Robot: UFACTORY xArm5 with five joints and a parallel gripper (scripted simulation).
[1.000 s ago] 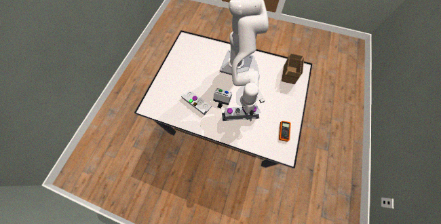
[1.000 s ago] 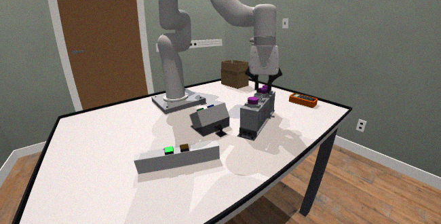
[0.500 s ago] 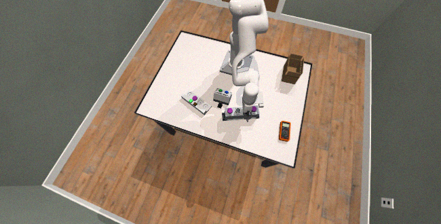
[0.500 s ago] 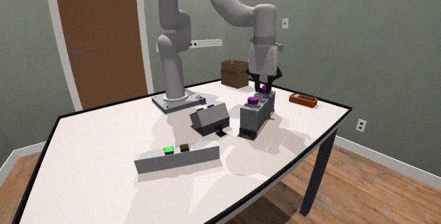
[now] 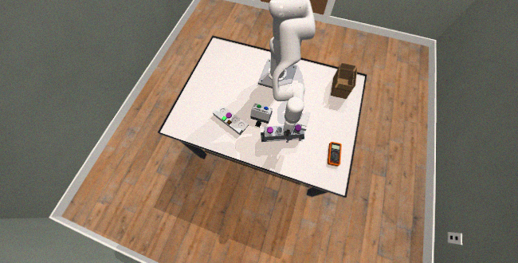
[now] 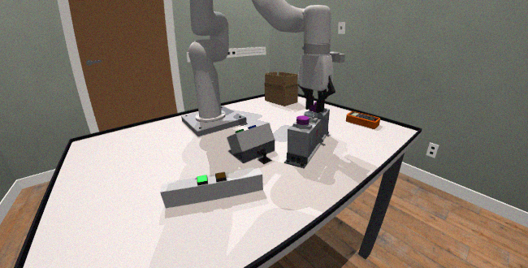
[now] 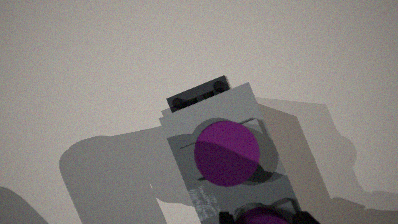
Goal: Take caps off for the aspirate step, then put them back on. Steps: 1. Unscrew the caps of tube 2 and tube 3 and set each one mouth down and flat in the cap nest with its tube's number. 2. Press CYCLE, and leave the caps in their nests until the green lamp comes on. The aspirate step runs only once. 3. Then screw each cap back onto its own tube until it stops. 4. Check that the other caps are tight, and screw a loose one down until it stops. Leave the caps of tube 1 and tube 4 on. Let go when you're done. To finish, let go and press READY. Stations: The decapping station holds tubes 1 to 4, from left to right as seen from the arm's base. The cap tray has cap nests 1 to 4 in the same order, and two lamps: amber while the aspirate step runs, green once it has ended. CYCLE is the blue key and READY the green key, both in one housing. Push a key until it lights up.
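Now: the purple cap 10 mm below my hand. From my hand the other things lie so: key housing (190 mm to the right, 80 mm below, 80 mm behind); then blue key (170 mm to the right, 100 mm behind, 60 mm below); then grey decapping station (130 mm below, 20 mm to the right, 10 mm ahead).
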